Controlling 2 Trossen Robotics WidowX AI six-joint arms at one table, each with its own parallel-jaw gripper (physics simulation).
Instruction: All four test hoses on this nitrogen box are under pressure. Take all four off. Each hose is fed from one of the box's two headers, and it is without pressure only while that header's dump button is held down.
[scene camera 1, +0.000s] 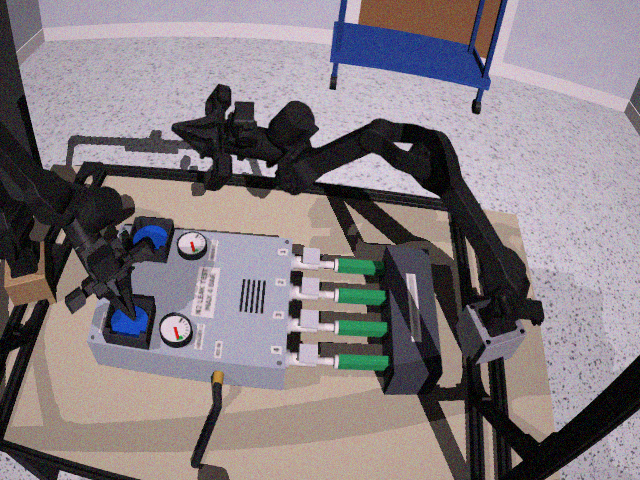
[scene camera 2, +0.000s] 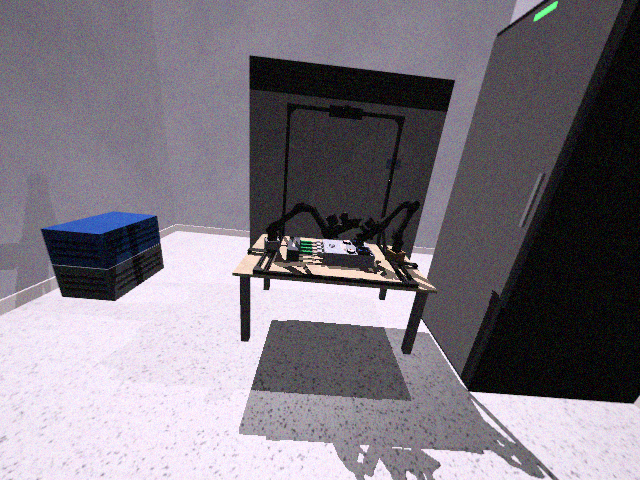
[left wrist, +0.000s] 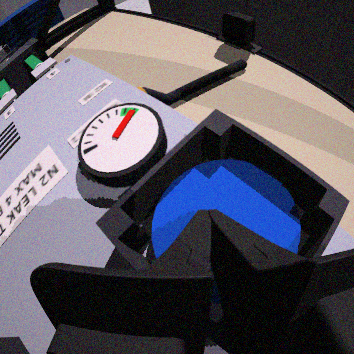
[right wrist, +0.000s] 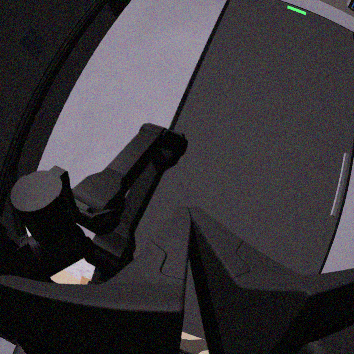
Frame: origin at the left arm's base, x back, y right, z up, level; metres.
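Where they show: left gripper, fingertip midpoint: (scene camera 1: 134, 319) (scene camera 2: 356, 241) (left wrist: 206, 218); right gripper, fingertip midpoint: (scene camera 1: 172, 126) (scene camera 2: 361, 218) (right wrist: 186, 216); left arm's base, origin of the base link: (scene camera 1: 24, 263) (scene camera 2: 396, 250); right arm's base, origin of the base link: (scene camera 1: 497, 319) (scene camera 2: 272, 239).
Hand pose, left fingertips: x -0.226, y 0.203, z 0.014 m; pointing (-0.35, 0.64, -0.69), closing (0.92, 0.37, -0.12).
Observation:
Each offset is from my left fingertips to the top centre of the thing. "*": to the spot under its first point.
The grey nitrogen box (scene camera 1: 242, 338) (left wrist: 35, 265) lies on the table. Four green-sleeved hoses, at 1 @(* dx -0.423, dy -0.027, dz -0.033 m) (scene camera 1: 356, 266), 2 (scene camera 1: 359, 296), 3 (scene camera 1: 360, 328) and 4 @(* dx -0.346, dy +0.166, dz -0.034 m) (scene camera 1: 360, 362), are seated at its right side in scene camera 1. The lower blue button @(dx +0.010, dy +0.000, dz -0.003 m) (scene camera 1: 125, 321) (left wrist: 220, 187) sits in a square black guard; my left gripper (scene camera 1: 133, 316) (left wrist: 206, 218) is shut, tips over it, contact unclear. The needle of the nearby gauge @(* dx -0.066, dy +0.030, dz -0.004 m) (scene camera 1: 173, 327) (left wrist: 107, 155) points to green. The upper button @(dx -0.063, dy -0.175, dz -0.002 m) (scene camera 1: 149, 235) is partly covered by the left gripper's parts. My right gripper (scene camera 1: 174, 127) (right wrist: 186, 216) is shut and empty, away beyond the table's far edge.
The hoses run to a dark block @(* dx -0.411, dy +0.199, dz -0.018 m) (scene camera 1: 405, 361) on the right. A second gauge @(* dx -0.132, dy -0.147, dz -0.003 m) (scene camera 1: 186, 242) has its needle near green. A black supply line @(* dx -0.073, dy +0.191, dz -0.084 m) (scene camera 1: 209, 428) leaves the box's near side. Black rails (scene camera 1: 382, 196) frame the table. A blue cart (scene camera 1: 403, 56) stands behind.

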